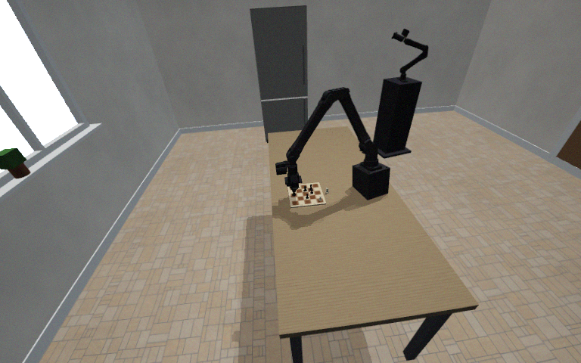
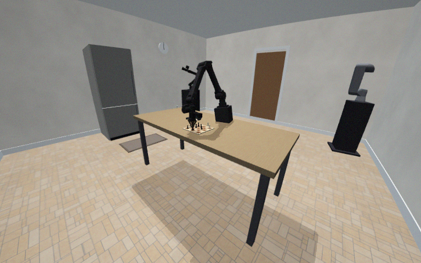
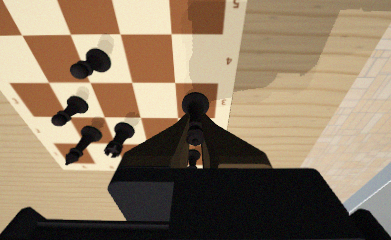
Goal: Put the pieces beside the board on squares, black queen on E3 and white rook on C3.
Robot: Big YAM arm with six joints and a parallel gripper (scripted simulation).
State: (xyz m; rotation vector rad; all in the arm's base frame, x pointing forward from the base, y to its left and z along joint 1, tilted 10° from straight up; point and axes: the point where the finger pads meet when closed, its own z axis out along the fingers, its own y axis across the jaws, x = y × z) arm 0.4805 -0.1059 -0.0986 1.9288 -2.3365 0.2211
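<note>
My gripper is now right at the black queen. Round my hand: chessboard: 7 cm behind, 2 cm to the left, 3 cm below.
</note>
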